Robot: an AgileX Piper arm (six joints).
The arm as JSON. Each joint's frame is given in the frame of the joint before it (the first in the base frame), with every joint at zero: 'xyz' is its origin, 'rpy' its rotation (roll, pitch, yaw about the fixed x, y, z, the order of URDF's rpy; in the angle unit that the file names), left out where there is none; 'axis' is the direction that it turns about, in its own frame. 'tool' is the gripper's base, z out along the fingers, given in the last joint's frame.
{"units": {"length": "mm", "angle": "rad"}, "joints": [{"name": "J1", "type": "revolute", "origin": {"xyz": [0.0, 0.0, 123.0]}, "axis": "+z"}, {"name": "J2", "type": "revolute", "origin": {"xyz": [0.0, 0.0, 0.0]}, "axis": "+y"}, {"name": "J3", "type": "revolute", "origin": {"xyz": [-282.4, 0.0, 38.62]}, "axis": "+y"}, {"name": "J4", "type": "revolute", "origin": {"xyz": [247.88, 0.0, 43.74]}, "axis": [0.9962, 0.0, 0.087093]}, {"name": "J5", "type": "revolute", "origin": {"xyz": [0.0, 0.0, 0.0]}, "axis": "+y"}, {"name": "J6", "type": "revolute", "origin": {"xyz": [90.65, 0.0, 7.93]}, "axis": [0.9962, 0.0, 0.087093]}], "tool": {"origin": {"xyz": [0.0, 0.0, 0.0], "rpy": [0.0, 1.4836, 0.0]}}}
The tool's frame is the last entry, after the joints.
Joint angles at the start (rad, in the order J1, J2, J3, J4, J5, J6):
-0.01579, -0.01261, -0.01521, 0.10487, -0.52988, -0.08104
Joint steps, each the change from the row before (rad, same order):
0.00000, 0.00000, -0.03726, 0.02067, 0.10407, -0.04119
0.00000, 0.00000, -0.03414, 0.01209, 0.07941, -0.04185
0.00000, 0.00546, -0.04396, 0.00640, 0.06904, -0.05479
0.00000, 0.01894, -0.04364, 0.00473, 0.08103, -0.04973
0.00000, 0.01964, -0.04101, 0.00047, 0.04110, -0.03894
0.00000, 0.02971, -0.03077, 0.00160, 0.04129, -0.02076
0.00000, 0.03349, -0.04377, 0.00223, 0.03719, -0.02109
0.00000, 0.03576, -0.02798, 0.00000, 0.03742, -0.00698
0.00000, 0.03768, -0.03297, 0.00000, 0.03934, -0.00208
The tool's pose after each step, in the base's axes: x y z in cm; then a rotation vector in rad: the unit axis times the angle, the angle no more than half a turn. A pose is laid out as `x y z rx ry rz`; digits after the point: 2 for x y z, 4 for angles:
3.78 -0.53 26.73 0.0514 0.9953 -0.0474
3.78 -0.48 27.21 0.0326 1.0414 -0.0699
3.66 -0.42 28.05 0.0009 1.0723 -0.1077
3.77 -0.32 28.73 -0.0345 1.1277 -0.1398
3.75 -0.27 29.63 -0.0623 1.1463 -0.1693
4.04 -0.22 30.15 -0.0815 1.1852 -0.1810
4.24 -0.17 31.10 -0.0996 1.2108 -0.1929
4.70 -0.13 31.52 -0.1128 1.2547 -0.1933
5.15 -0.08 32.06 -0.1234 1.2975 -0.1890

